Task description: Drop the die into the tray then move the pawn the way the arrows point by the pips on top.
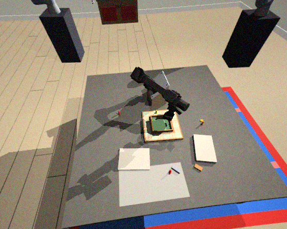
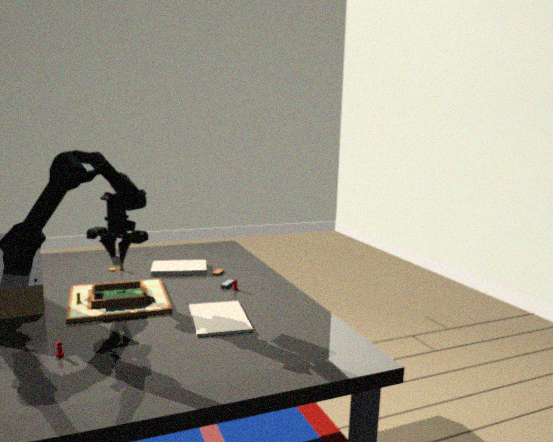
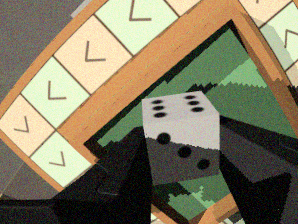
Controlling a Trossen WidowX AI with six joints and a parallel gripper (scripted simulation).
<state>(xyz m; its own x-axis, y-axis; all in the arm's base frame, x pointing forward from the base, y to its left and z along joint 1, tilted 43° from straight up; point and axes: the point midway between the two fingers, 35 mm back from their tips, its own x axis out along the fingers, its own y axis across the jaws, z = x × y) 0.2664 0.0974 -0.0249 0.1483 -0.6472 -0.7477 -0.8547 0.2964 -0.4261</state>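
Right now my gripper tip is 110 mm past the yellow pawn, 100 mm to the left of it and 80 mm above it. Round my gripper tip: grey block 350 mm ahead, 100 mm below; white die right at my gripper tip; green dice tray 70 mm to the right, 100 mm below.
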